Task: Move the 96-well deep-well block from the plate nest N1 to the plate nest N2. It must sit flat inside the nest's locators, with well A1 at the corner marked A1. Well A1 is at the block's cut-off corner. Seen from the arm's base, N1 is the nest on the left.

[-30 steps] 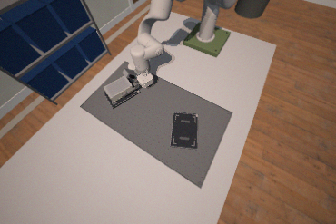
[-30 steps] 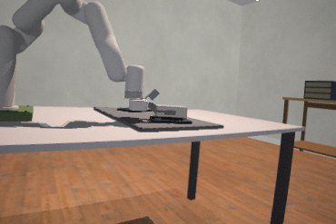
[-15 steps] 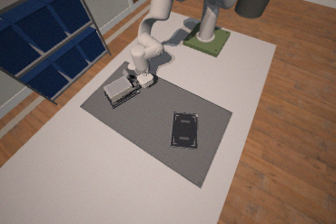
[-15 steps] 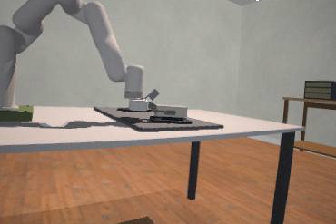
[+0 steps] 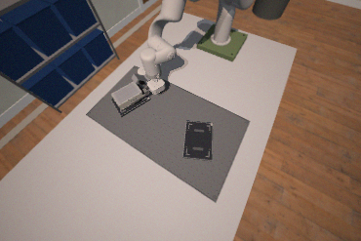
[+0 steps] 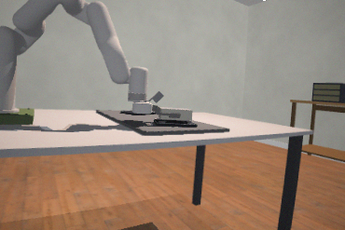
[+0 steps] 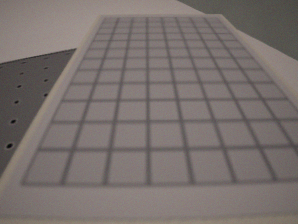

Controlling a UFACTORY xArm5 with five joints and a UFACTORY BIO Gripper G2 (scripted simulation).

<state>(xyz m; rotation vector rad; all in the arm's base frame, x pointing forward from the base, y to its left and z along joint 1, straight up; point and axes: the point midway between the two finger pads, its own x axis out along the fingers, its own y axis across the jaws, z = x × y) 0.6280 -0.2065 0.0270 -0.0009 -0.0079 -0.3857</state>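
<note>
The white 96-well deep-well block lies 1 cm ahead of my hand. From my hand the other things lie so: grey perforated mat (20 cm to the left, 5 cm below).
</note>
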